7 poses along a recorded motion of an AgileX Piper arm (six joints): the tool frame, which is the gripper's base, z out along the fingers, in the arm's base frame.
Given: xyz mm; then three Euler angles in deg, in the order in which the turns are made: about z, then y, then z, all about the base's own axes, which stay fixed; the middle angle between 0 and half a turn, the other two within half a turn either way.
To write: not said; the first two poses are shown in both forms.
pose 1, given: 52, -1, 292, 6.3, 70.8, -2.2
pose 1, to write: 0.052, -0.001, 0.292, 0.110, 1.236, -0.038
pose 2, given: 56, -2, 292, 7.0, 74.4, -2.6
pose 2, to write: 0.056, -0.002, 0.292, 0.122, 1.299, -0.045
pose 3, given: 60, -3, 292, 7.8, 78.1, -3.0
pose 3, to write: 0.060, -0.003, 0.292, 0.136, 1.363, -0.052
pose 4, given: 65, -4, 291, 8.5, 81.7, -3.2
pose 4, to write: 0.065, -0.004, 0.291, 0.148, 1.426, -0.056
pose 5, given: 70, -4, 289, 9.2, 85.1, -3.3
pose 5, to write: 0.070, -0.004, 0.289, 0.161, 1.485, -0.058
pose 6, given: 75, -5, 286, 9.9, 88.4, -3.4
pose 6, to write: 0.075, -0.005, 0.286, 0.173, 1.543, -0.059
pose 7, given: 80, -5, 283, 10.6, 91.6, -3.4
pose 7, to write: 0.080, -0.005, 0.283, 0.185, 1.599, -0.059
